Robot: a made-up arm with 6 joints.
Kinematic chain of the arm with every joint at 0, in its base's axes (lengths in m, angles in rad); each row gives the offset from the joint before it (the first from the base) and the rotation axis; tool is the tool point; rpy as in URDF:
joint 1: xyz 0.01 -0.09 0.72 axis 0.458 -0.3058 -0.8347
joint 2: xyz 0.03 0 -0.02 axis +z
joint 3: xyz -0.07 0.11 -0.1 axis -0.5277 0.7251 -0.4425
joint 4: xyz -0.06 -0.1 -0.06 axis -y
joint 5: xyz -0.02 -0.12 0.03 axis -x
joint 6: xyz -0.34 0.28 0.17 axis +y
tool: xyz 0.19 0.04 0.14 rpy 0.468 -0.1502 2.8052
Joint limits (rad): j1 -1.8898..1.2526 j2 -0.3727..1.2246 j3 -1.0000..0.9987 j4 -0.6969..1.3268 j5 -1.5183..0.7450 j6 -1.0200..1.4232
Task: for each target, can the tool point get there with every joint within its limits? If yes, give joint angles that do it. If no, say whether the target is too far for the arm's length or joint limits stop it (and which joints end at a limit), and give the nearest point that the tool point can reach.
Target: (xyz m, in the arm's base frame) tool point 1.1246 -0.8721 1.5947
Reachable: no: too far | nearest point 0.6064 -0.5168 1.1569 | short by 0.766 m
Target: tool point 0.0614 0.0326 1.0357
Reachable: yes | joints -1.3968 0.0979 0.2287 -0.2080 -0.9741 0.2732
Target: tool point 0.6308 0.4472 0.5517
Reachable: no: joint limits stop it (at a limit: joint 1, joint 2, joint 4, joint 6) | nearest point 0.5818 0.4040 0.5436 | short by 0.066 m
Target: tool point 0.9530 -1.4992 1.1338
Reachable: no: too far | nearest point 0.4863 -0.8075 0.8959 | short by 0.868 m
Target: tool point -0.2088 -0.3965 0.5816
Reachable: yes | joints -1.0172 0.6696 0.2175 1.1277 0.3160 1.0060
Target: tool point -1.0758 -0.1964 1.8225
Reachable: no: too far | nearest point -0.5720 -0.1864 1.2694 | short by 0.748 m
